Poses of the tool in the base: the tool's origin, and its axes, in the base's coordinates. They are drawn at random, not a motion.
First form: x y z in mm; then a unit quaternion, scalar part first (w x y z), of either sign.
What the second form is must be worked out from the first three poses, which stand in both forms.
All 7 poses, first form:
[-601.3 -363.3 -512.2 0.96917 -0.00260 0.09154 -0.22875]
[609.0 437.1 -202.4 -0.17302 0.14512 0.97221 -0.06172]
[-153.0 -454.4 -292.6 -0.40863 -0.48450 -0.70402 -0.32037]
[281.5 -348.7 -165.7 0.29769 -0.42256 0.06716 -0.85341]
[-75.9 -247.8 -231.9 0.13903 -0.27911 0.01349 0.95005]
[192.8 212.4 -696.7 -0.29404 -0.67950 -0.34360 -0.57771]
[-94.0 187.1 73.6 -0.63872 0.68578 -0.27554 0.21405]
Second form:
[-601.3 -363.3 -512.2 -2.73 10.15 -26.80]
[609.0 437.1 -202.4 -169.65 -18.57 161.32]
[-153.0 -454.4 -292.6 118.54 15.36 101.76]
[281.5 -348.7 -165.7 -30.02 -42.94 -129.50]
[-75.9 -247.8 -231.9 -3.52 32.28 162.33]
[192.8 212.4 -696.7 101.33 -35.67 83.19]
[-94.0 187.1 73.6 -95.31 3.35 -40.73]

